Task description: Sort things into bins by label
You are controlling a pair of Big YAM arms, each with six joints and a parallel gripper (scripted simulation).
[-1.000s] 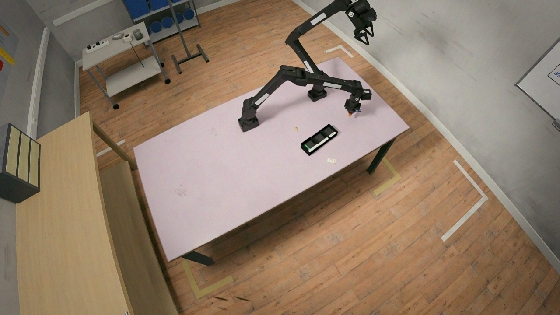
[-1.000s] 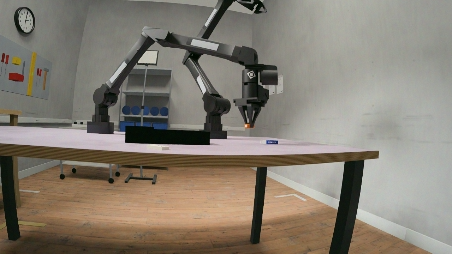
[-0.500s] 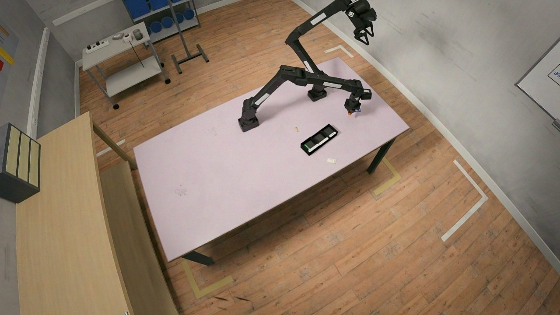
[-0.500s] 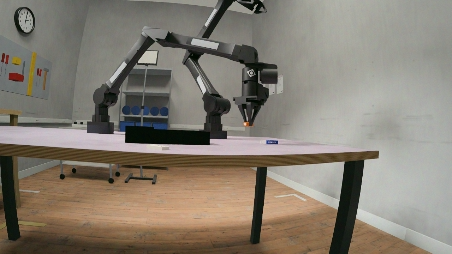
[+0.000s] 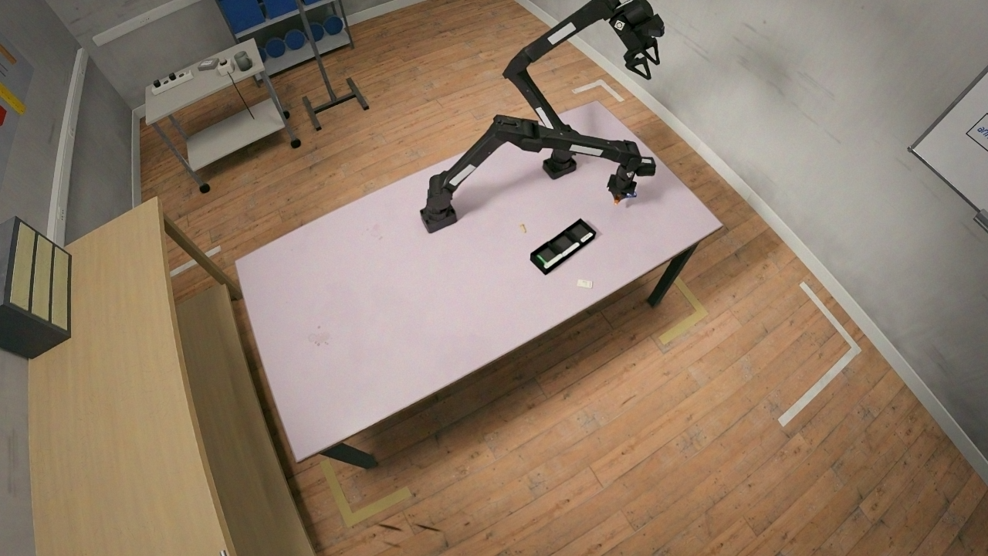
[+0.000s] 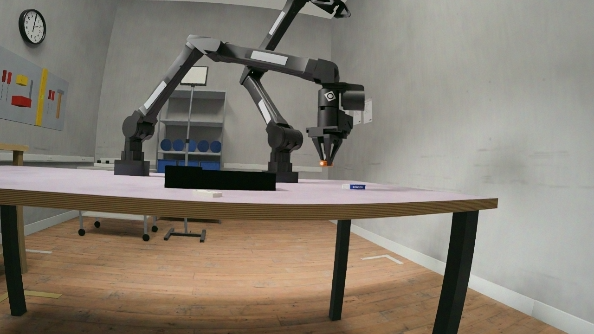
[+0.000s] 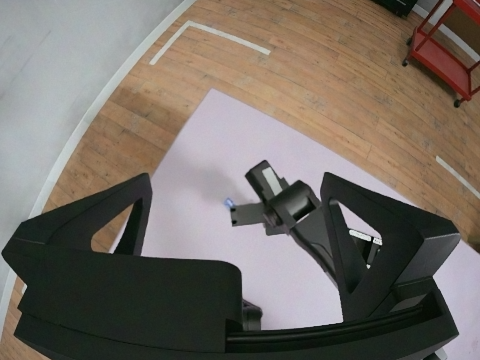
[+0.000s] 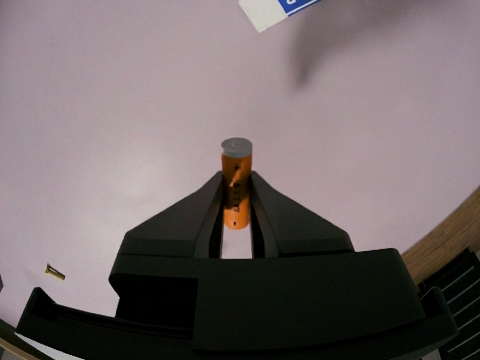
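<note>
Right now my right hand is right at the orange battery. Round my right hand: eraser: 4 cm behind, 9 cm to the left, 6 cm below; white die: 21 cm ahead, 29 cm to the right, 6 cm below; brass bolt: 10 cm behind, 36 cm to the right, 6 cm below.
</note>
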